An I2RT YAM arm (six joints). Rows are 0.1 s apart.
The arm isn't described. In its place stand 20 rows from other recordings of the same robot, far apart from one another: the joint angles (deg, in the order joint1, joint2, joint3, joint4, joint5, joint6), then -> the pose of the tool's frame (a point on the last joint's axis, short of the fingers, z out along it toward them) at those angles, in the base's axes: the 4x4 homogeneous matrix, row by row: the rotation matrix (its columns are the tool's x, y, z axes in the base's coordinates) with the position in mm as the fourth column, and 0 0 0 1 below.
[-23.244, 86.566, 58.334, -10.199, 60.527, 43.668] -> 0.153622 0.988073 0.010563 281.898; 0.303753 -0.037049 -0.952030 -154.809; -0.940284 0.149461 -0.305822 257.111; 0 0 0 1
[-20.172, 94.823, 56.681, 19.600, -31.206, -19.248] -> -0.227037 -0.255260 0.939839 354.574; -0.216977 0.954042 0.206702 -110.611; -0.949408 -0.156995 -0.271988 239.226; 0 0 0 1
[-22.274, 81.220, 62.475, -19.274, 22.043, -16.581] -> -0.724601 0.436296 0.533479 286.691; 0.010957 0.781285 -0.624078 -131.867; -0.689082 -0.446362 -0.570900 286.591; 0 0 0 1
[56.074, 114.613, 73.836, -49.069, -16.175, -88.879] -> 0.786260 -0.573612 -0.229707 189.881; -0.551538 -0.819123 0.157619 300.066; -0.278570 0.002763 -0.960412 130.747; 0 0 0 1
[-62.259, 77.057, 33.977, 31.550, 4.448, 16.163] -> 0.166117 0.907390 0.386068 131.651; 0.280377 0.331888 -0.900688 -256.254; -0.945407 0.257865 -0.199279 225.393; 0 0 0 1
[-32.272, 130.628, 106.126, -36.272, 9.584, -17.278] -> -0.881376 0.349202 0.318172 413.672; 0.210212 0.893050 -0.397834 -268.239; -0.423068 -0.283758 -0.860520 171.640; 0 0 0 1
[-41.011, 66.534, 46.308, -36.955, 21.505, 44.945] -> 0.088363 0.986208 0.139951 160.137; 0.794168 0.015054 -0.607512 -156.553; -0.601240 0.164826 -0.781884 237.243; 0 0 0 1
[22.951, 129.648, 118.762, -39.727, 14.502, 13.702] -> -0.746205 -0.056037 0.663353 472.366; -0.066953 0.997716 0.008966 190.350; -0.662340 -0.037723 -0.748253 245.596; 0 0 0 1
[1.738, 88.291, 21.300, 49.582, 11.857, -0.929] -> -0.301710 0.161415 0.939636 267.071; -0.025030 0.983883 -0.177053 0.786; -0.953071 -0.076937 -0.292807 142.764; 0 0 0 1
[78.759, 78.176, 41.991, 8.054, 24.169, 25.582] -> -0.438902 -0.703945 0.558415 71.406; -0.187397 0.679519 0.709321 284.510; -0.878776 0.206677 -0.430159 225.477; 0 0 0 1
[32.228, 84.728, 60.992, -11.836, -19.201, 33.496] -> -0.813201 -0.337116 0.474402 274.356; 0.103444 0.718442 0.687853 186.799; -0.572716 0.608436 -0.549365 270.086; 0 0 0 1
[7.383, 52.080, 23.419, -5.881, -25.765, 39.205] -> -0.733325 -0.009391 0.679814 185.322; 0.478995 0.702470 0.526402 39.618; -0.482493 0.711651 -0.510641 196.766; 0 0 0 1
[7.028, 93.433, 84.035, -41.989, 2.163, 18.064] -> -0.767948 0.146452 0.623545 353.189; 0.217531 0.975280 0.038843 42.188; -0.602442 0.165469 -0.780822 310.597; 0 0 0 1
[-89.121, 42.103, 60.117, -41.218, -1.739, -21.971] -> -0.379366 0.924179 0.044436 3.217; 0.349177 0.187478 -0.918111 -139.248; -0.856830 -0.332784 -0.393825 380.153; 0 0 0 1
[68.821, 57.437, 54.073, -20.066, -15.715, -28.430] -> 0.343749 -0.936701 0.066545 72.423; -0.381303 -0.074469 0.921446 213.610; -0.858164 -0.342120 -0.382765 338.470; 0 0 0 1
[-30.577, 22.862, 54.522, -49.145, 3.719, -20.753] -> -0.440638 0.432836 0.786442 48.973; -0.150350 0.828118 -0.540014 -31.618; -0.885005 -0.356192 -0.299823 362.827; 0 0 0 1
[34.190, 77.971, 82.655, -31.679, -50.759, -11.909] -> -0.176233 -0.983859 0.031031 224.607; -0.277535 0.079909 0.957387 185.919; -0.944413 0.160111 -0.287138 407.699; 0 0 0 1
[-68.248, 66.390, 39.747, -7.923, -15.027, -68.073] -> -0.837260 0.110383 0.535548 101.000; -0.319204 0.696544 -0.642600 -228.227; -0.443965 -0.708972 -0.547954 237.676; 0 0 0 1
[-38.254, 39.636, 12.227, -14.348, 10.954, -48.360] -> -0.884956 0.087024 0.457471 108.170; -0.236604 0.762105 -0.602673 -93.901; -0.401088 -0.641579 -0.653839 149.833; 0 0 0 1
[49.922, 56.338, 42.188, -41.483, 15.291, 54.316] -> -0.831651 0.057037 0.552362 127.616; 0.228537 0.941720 0.246849 137.086; -0.506091 0.331527 -0.796217 242.094; 0 0 0 1
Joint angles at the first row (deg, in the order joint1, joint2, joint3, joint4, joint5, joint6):
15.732 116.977 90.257 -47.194 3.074 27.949
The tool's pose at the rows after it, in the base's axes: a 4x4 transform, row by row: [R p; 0 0 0 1], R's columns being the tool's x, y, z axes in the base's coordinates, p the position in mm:
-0.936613 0.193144 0.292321 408.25; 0.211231 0.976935 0.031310 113.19; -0.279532 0.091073 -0.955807 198.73; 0 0 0 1
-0.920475 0.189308 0.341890 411.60; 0.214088 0.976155 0.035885 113.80; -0.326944 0.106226 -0.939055 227.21; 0 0 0 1
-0.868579 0.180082 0.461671 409.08; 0.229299 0.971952 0.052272 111.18; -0.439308 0.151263 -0.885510 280.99; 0 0 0 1
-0.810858 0.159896 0.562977 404.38; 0.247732 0.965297 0.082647 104.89; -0.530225 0.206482 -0.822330 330.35; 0 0 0 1
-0.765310 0.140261 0.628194 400.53; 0.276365 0.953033 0.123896 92.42; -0.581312 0.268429 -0.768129 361.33; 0 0 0 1
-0.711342 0.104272 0.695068 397.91; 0.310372 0.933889 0.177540 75.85; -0.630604 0.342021 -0.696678 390.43; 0 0 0 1
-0.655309 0.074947 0.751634 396.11; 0.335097 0.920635 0.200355 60.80; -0.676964 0.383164 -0.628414 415.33; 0 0 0 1
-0.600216 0.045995 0.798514 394.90; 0.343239 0.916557 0.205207 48.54; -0.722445 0.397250 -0.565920 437.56; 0 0 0 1
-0.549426 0.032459 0.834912 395.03; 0.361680 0.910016 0.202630 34.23; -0.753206 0.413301 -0.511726 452.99; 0 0 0 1
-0.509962 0.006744 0.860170 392.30; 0.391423 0.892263 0.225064 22.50; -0.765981 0.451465 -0.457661 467.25; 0 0 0 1
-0.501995 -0.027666 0.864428 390.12; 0.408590 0.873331 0.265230 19.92; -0.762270 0.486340 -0.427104 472.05; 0 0 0 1
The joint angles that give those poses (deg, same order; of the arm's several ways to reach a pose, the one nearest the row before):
15.733 117.858 94.205 -49.476 2.816 27.248
15.733 116.636 98.501 -52.026 3.334 27.157
15.558 112.775 103.859 -53.695 4.213 27.071
14.856 110.045 109.833 -55.280 3.696 26.633
13.101 108.110 113.106 -55.198 1.245 26.279
10.554 106.526 116.183 -53.880 -2.707 25.843
8.267 105.908 119.784 -52.999 -5.175 25.314
6.420 106.170 124.179 -52.736 -6.583 24.262
4.230 106.519 127.253 -51.855 -8.077 23.906
2.294 106.437 129.541 -50.892 -10.979 24.784
1.670 105.824 129.209 -49.486 -13.882 25.835

